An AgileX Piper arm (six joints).
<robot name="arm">
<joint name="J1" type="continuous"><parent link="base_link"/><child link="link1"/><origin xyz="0 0 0.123"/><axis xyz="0 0 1"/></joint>
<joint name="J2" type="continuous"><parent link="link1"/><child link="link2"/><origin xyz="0 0 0"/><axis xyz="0 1 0"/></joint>
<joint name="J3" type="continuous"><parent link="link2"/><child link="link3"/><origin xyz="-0.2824 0 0.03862"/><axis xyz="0 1 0"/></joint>
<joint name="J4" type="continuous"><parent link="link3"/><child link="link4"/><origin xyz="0.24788 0 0.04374"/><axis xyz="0.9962 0 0.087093"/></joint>
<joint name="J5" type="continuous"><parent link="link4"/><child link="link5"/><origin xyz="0 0 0"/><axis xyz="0 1 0"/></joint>
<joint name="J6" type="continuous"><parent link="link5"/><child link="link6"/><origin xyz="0.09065 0 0.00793"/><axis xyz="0.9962 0 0.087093"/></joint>
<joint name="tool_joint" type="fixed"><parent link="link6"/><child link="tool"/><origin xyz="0 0 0" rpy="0 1.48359 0"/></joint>
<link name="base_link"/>
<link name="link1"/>
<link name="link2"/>
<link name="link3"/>
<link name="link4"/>
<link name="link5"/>
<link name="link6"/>
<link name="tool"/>
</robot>
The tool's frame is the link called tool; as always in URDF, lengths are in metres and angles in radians. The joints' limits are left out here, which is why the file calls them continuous.
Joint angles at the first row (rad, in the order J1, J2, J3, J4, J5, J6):
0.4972, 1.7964, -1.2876, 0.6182, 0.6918, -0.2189
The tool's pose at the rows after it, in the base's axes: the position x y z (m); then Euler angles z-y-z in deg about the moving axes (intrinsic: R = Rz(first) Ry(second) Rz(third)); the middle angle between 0 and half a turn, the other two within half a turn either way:
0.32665 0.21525 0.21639 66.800 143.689 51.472
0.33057 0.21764 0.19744 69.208 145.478 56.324
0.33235 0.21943 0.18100 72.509 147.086 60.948
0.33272 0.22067 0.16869 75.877 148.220 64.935
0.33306 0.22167 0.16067 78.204 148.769 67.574
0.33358 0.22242 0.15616 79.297 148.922 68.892
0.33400 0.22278 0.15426 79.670 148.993 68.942
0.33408 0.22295 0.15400 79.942 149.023 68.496
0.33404 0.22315 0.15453 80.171 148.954 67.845
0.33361 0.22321 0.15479 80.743 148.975 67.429
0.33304 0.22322 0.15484 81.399 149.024 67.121
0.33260 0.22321 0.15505 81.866 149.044 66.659
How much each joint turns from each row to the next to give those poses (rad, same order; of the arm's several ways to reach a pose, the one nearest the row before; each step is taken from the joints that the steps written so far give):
0.0000, 0.0506, -0.0001, 0.0091, -0.0161, 0.0354
-0.0001, 0.0492, 0.0000, 0.0089, -0.0040, 0.0254
0.0001, 0.0419, 0.0000, 0.0095, 0.0067, 0.0096
0.0000, 0.0313, 0.0000, 0.0094, 0.0112, 0.0008
0.0000, 0.0214, -0.0013, 0.0091, 0.0071, -0.0035
-0.0001, 0.0128, -0.0015, 0.0077, 0.0014, -0.0037
0.0000, 0.0058, -0.0015, 0.0024, 0.0001, -0.0083
0.0001, 0.0015, -0.0014, 0.0000, 0.0025, -0.0119
0.0000, -0.0004, -0.0015, 0.0011, 0.0033, -0.0148
-0.0001, -0.0004, -0.0006, 0.0002, 0.0059, -0.0156
0.0001, -0.0002, 0.0000, 0.0002, 0.0061, -0.0152
-0.0001, -0.0007, 0.0000, 0.0001, 0.0047, -0.0149

